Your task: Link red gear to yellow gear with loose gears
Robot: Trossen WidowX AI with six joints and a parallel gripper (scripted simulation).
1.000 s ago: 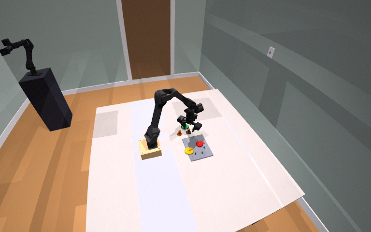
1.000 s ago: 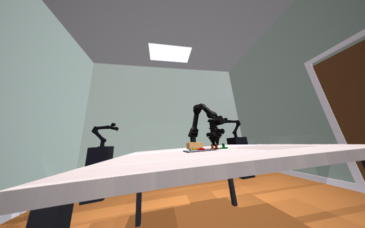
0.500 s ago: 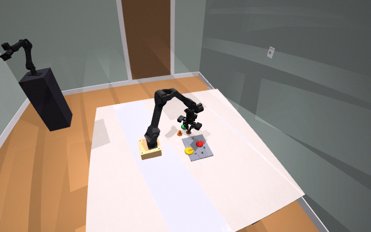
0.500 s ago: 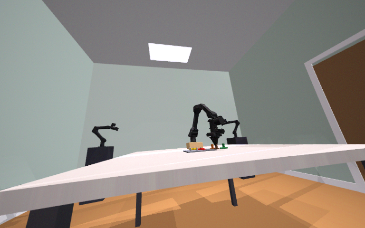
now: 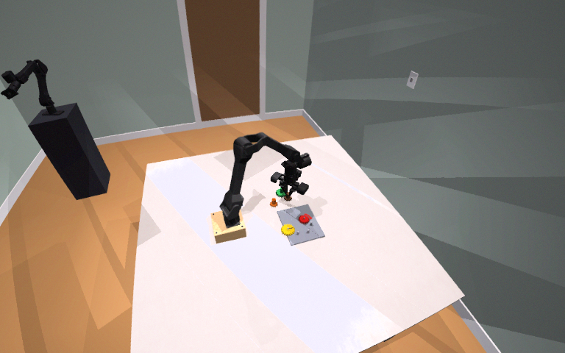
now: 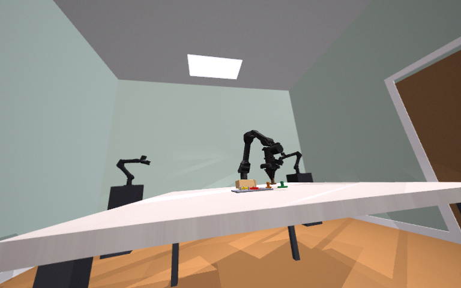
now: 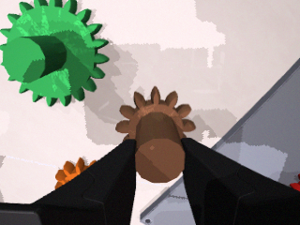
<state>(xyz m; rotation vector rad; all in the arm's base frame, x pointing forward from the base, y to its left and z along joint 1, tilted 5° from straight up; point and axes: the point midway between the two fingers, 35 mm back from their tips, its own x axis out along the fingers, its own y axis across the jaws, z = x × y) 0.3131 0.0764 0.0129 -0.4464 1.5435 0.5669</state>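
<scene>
The red gear is 2 cm ahead of my gripper tip, 14 cm to the right of it and 4 cm below it. Round my gripper tip: green gear: 7 cm to the left, 4 cm below; small orange gear: 8 cm behind, 1 cm to the left, 4 cm below; brown gear: 1 cm below.
</scene>
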